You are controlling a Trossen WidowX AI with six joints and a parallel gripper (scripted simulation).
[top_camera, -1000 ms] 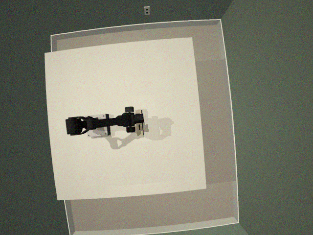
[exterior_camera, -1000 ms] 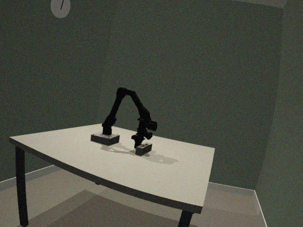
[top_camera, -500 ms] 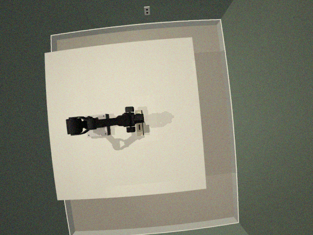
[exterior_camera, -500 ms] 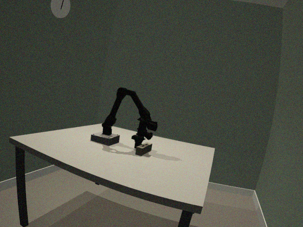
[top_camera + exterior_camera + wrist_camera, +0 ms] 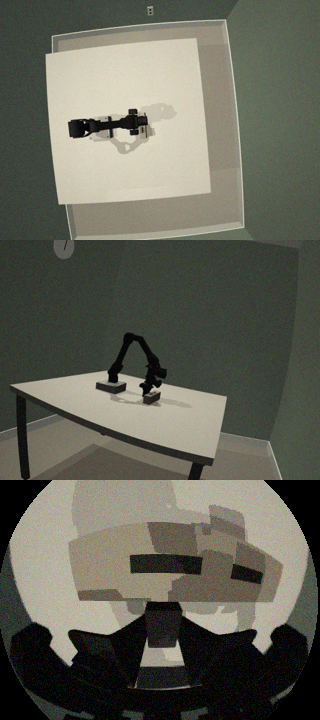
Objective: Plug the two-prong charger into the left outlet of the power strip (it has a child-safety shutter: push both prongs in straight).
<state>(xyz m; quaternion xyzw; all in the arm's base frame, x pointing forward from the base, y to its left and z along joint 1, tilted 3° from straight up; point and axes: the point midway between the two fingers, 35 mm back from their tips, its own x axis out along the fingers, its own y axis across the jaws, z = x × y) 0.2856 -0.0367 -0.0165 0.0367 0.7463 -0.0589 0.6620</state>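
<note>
Now: gripper tip 2 cm short of the charger and 1 cm below it.
</note>
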